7 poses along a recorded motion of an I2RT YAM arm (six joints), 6.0 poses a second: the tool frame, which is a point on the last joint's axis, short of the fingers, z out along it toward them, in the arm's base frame.
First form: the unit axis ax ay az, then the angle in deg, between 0 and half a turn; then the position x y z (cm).
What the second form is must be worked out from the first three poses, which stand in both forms.
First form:
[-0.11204 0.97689 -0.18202 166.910 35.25 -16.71 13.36]
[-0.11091 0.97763 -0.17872 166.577 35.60 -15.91 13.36]
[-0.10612 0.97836 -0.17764 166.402 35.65 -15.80 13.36]
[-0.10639 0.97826 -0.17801 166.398 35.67 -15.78 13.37]
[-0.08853 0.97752 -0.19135 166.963 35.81 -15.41 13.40]
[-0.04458 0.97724 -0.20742 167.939 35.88 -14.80 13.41]
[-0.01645 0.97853 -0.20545 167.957 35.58 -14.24 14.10]
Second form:
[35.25 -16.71 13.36 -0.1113 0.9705 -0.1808 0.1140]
[35.60 -15.91 13.36 -0.1101 0.9709 -0.1775 0.1169]
[35.65 -15.80 13.36 -0.1054 0.9715 -0.1764 0.1184]
[35.67 -15.78 13.37 -0.1056 0.9714 -0.1768 0.1184]
[35.81 -15.41 13.40 -0.0880 0.9712 -0.1901 0.1135]
[35.88 -14.80 13.41 -0.0443 0.9718 -0.2063 0.1051]
[35.58 -14.24 14.10 -0.0164 0.9731 -0.2043 0.1049]

